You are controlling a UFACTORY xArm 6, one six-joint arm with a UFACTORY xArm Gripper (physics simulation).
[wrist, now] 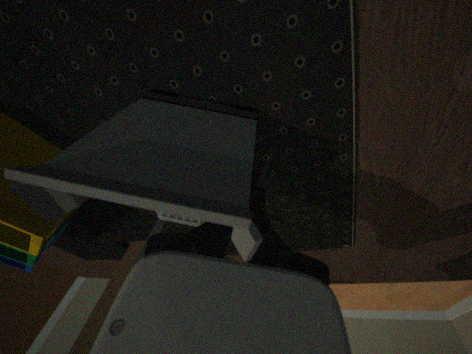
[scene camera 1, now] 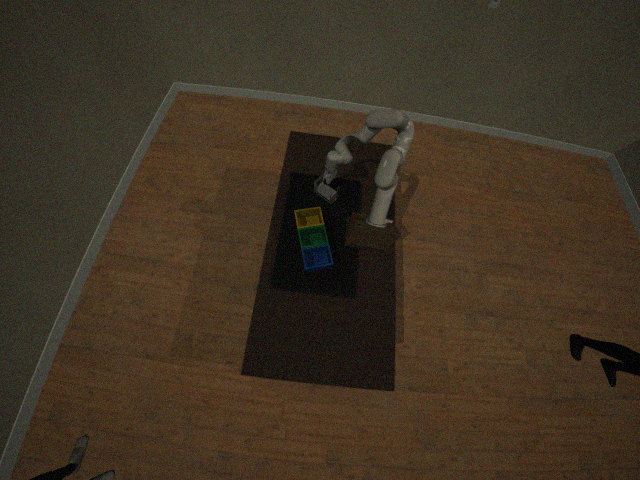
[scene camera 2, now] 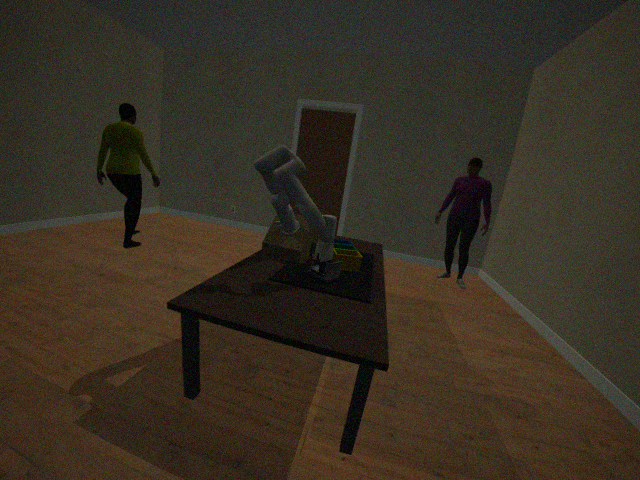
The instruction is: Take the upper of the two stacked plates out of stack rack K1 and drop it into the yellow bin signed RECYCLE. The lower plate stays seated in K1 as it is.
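Pixels of known places: gripper, fingertip midpoint: (scene camera 1: 327, 184) (scene camera 2: 321, 273); arm's base, origin of the base link: (scene camera 1: 375, 223) (scene camera 2: 290, 227).
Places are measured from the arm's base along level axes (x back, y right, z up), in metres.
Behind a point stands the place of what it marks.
My gripper (scene camera 1: 324, 181) @(x -0.287, y 0.342, z -0.138 m) (scene camera 2: 318, 269) @(x -0.287, y 0.342, z -0.138 m) (wrist: 246, 181) @(x -0.287, y 0.342, z -0.138 m) is shut and holds nothing, down beside the grey rack; its dark fingertips are hard to make out and partly hidden. The rack (scene camera 1: 326, 192) (scene camera 2: 332, 272) @(x -0.342, y 0.342, z -0.122 m) (wrist: 155, 150) @(x -0.356, y 0.324, z -0.103 m), which I take for K1, stands on the black mat; its near wall, rim and corner guides show in the wrist view. A pale ribbed edge (wrist: 180, 218) @(x -0.262, y 0.246, z -0.134 m) shows just past the rim, perhaps the upper plate. The lower plate cannot be made out. The yellow bin (scene camera 1: 309, 217) @(x -0.396, y 0.093, z -0.179 m) (scene camera 2: 348, 259) @(x -0.411, y 0.105, z -0.110 m) (wrist: 20, 142) @(x -0.416, y 0.104, z -0.164 m) stands near the rack. Its sign is not readable.
A green bin (scene camera 1: 313, 236) @(x -0.360, y -0.042, z -0.179 m) and a blue bin (scene camera 1: 317, 257) @(x -0.327, y -0.182, z -0.179 m) (scene camera 2: 342, 241) @(x -0.342, y -0.259, z -0.094 m) continue the row beyond the yellow one. They stand on the black mat (scene camera 1: 343, 281) @(x -0.158, y -0.322, z -0.185 m) on a dark table (scene camera 1: 317, 341) @(x -0.298, y -0.673, z -0.197 m) (scene camera 2: 289, 315) @(x -0.224, y 0.708, z -0.198 m). The arm's base stands on a wooden block (scene camera 1: 361, 235) @(x -0.079, y -0.071, z -0.032 m). Two people (scene camera 2: 124, 149) (scene camera 2: 465, 206) stand beyond the table.
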